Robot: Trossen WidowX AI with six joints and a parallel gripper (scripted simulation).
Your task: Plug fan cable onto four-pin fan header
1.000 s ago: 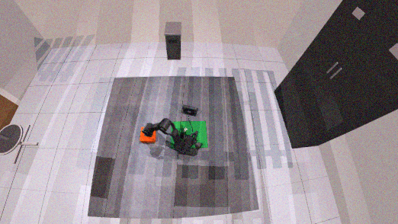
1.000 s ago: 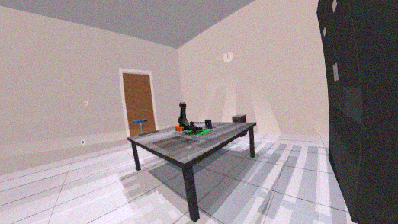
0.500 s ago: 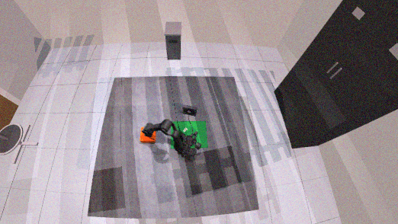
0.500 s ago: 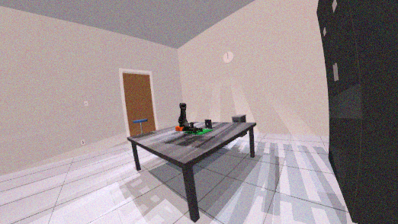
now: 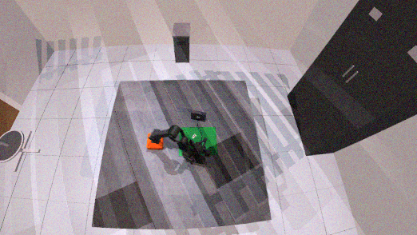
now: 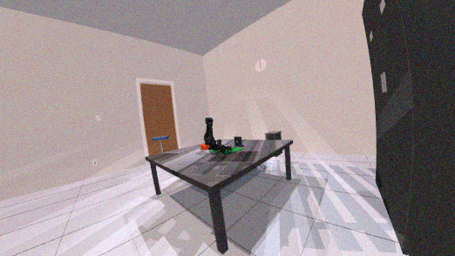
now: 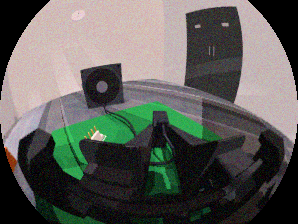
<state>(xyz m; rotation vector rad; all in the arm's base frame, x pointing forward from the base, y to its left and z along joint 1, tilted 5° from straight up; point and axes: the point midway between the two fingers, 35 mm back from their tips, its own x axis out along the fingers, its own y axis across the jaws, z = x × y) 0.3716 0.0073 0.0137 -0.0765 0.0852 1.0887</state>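
Right now the fan plug is 10 mm below my gripper tip. The rest, counted from my gripper tip: green board 50 mm below, 50 mm behind; white fan header 80 mm behind, 30 mm to the left, 20 mm below; black square fan 190 mm to the left, 70 mm behind, 30 mm above.
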